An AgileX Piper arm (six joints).
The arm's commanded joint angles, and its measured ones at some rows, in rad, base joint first. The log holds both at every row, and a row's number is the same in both.
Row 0, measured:
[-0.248 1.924 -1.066 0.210 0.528 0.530]
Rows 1 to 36, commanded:
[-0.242 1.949 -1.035 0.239 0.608 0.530]
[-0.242 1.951 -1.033 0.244 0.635 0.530]
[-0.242 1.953 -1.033 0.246 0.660 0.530]
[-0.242 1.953 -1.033 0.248 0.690 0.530]
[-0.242 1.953 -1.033 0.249 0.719 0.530]
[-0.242 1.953 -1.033 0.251 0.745 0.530]
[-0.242 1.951 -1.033 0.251 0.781 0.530]
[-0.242 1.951 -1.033 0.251 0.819 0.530]
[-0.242 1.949 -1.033 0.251 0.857 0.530]
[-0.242 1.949 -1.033 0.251 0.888 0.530]
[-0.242 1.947 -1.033 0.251 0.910 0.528]
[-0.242 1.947 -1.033 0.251 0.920 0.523]
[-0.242 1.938 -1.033 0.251 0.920 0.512]
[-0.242 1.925 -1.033 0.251 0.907 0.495]
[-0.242 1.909 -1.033 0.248 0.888 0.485]
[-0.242 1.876 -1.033 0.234 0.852 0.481]
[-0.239 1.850 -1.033 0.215 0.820 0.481]
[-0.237 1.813 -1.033 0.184 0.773 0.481]
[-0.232 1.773 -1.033 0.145 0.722 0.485]
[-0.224 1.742 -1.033 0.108 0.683 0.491]
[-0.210 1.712 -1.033 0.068 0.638 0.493]
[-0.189 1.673 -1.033 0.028 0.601 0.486]
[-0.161 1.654 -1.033 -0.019 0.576 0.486]
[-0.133 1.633 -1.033 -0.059 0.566 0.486]
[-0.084 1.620 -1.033 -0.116 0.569 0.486]
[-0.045 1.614 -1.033 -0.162 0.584 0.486]
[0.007 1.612 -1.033 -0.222 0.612 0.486]
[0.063 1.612 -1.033 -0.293 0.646 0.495]
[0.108 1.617 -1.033 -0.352 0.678 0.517]
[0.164 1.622 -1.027 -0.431 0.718 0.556]
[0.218 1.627 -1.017 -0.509 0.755 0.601]
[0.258 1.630 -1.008 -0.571 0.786 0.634]
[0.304 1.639 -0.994 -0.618 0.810 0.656]
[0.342 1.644 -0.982 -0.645 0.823 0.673]
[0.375 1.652 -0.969 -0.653 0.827 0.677]
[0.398 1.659 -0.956 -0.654 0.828 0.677]
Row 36, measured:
[0.287 1.636 -1.000 -0.542 0.776 0.627]
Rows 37 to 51, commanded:
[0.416 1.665 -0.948 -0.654 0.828 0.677]
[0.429 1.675 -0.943 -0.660 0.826 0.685]
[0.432 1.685 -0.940 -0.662 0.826 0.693]
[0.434 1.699 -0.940 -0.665 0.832 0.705]
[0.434 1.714 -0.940 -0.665 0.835 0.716]
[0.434 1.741 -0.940 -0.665 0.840 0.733]
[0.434 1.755 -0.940 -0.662 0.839 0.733]
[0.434 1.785 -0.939 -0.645 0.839 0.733]
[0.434 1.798 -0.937 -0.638 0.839 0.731]
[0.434 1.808 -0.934 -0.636 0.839 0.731]
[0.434 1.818 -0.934 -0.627 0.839 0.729]
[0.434 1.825 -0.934 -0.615 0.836 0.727]
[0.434 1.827 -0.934 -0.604 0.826 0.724]
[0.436 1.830 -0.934 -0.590 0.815 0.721]
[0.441 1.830 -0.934 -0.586 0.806 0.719]
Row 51, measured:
[0.431 1.823 -0.938 -0.615 0.832 0.725]
